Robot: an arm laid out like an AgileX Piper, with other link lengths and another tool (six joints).
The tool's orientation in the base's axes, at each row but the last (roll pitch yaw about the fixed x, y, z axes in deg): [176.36 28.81 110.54]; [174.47 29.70 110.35]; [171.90 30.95 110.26]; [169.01 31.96 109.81]
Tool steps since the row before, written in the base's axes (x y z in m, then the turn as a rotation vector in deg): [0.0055 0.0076 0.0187 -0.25 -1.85 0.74]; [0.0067 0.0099 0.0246 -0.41 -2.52 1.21]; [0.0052 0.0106 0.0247 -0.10 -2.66 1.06]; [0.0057 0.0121 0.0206 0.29 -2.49 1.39]
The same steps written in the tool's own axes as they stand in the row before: [-0.0045 0.0090 -0.0184 -1.80 -0.89 0.09]; [-0.0061 0.0121 -0.0238 -2.53 -1.26 -0.07]; [-0.0057 0.0120 -0.0239 -2.66 -1.06 0.21]; [-0.0029 0.0136 -0.0203 -2.81 -0.58 0.00]
